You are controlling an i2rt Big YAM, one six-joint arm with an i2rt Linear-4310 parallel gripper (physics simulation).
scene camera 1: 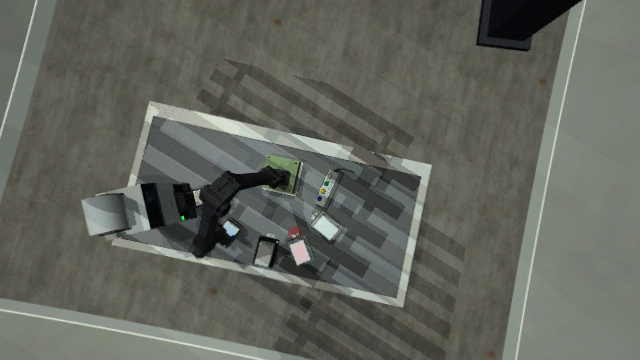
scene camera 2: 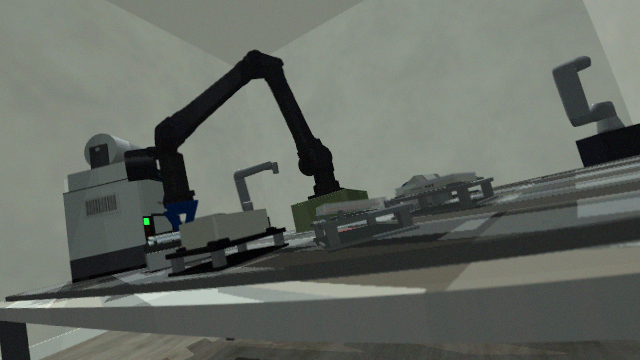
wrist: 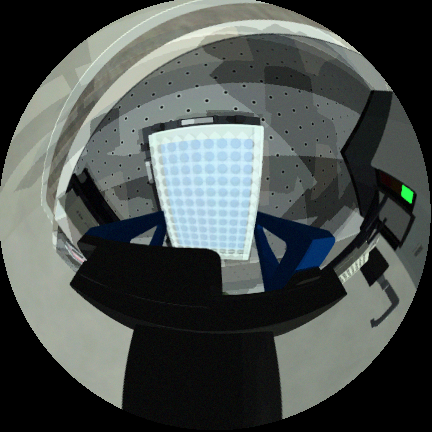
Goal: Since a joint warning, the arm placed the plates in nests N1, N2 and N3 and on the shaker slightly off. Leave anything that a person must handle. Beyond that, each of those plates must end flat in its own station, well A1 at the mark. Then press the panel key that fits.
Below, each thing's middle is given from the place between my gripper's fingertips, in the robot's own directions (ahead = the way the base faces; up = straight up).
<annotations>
Now: hand 10 mm short of the pale blue well plate (wrist: 207,177) and 10 mm to the left of it.
</annotations>
